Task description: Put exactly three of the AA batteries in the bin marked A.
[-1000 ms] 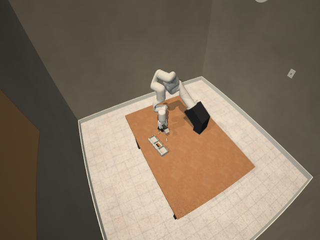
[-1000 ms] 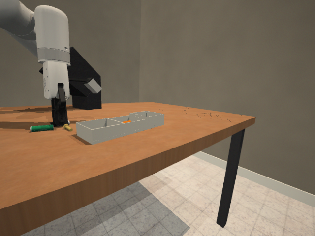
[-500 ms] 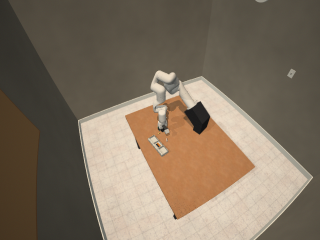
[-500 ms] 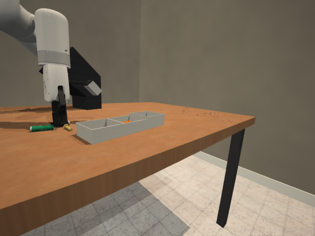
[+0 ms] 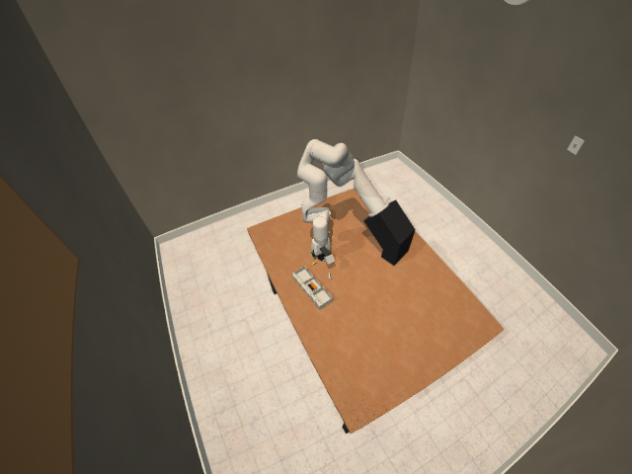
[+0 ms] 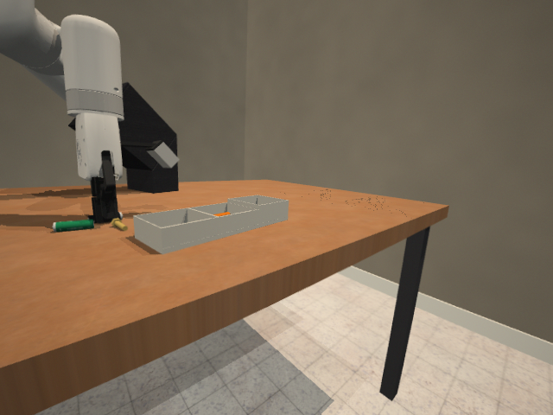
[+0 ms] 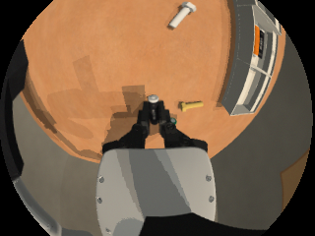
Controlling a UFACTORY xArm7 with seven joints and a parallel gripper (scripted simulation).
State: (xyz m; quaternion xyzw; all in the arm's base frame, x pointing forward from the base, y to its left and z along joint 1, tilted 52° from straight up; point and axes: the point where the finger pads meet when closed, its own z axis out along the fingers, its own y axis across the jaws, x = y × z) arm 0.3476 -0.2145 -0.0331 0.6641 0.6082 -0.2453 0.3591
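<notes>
Now: hand 50 mm short of the yellow piece and 20 mm above it. Also, from my hand: green battery 20 mm ahead, 50 mm to the right, 20 mm below; then black AA battery 20 mm below; then pale piece 50 mm ahead, 130 mm to the left, 20 mm below.
</notes>
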